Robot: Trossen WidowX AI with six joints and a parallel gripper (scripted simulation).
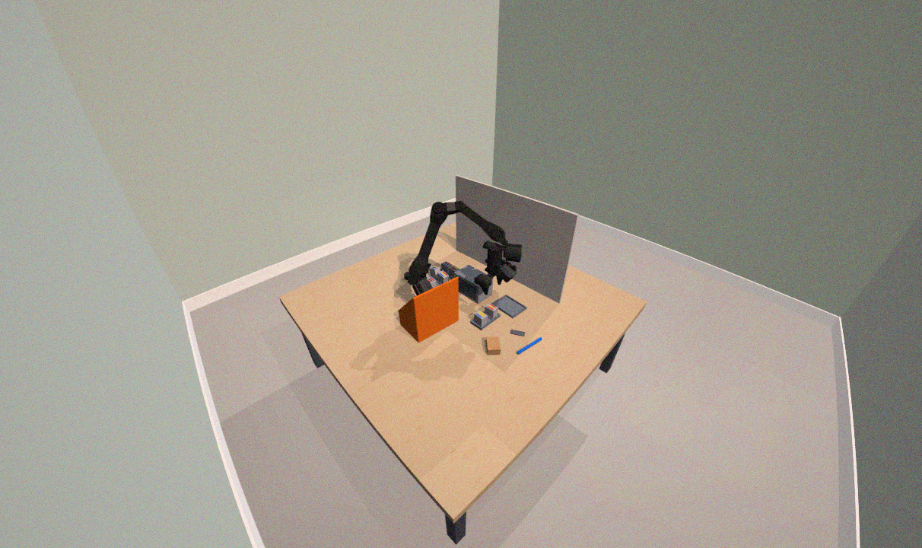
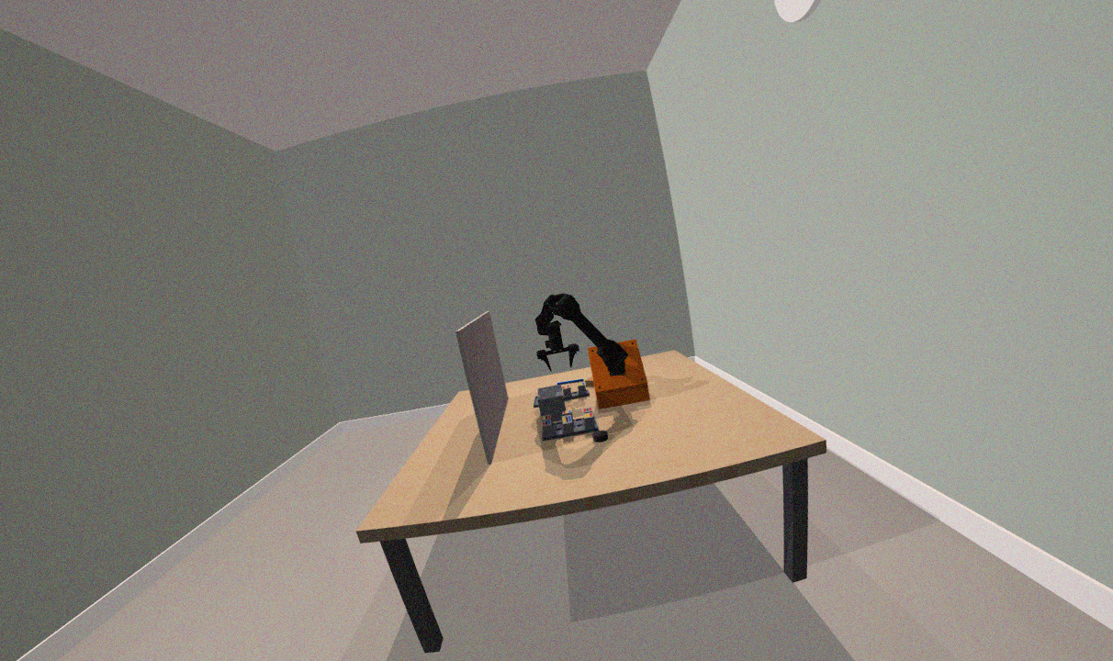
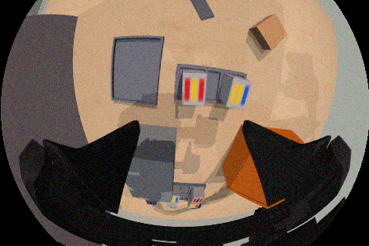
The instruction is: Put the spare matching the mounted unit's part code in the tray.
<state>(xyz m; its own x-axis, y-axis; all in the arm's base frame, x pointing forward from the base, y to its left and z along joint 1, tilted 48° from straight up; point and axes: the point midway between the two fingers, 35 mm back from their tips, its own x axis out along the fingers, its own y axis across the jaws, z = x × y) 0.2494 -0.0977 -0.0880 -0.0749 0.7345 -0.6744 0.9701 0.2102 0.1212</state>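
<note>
The grey spare is 10 cm below my gripper tip, 1 cm to the right of it and 1 cm behind it. From my gripper tip the other things lie so: brown block (16 cm to the right, 12 cm below, 12 cm behind); blue pen (24 cm to the right, 13 cm below); mounted grey unit (19 cm to the left, 9 cm below, 4 cm ahead).
</note>
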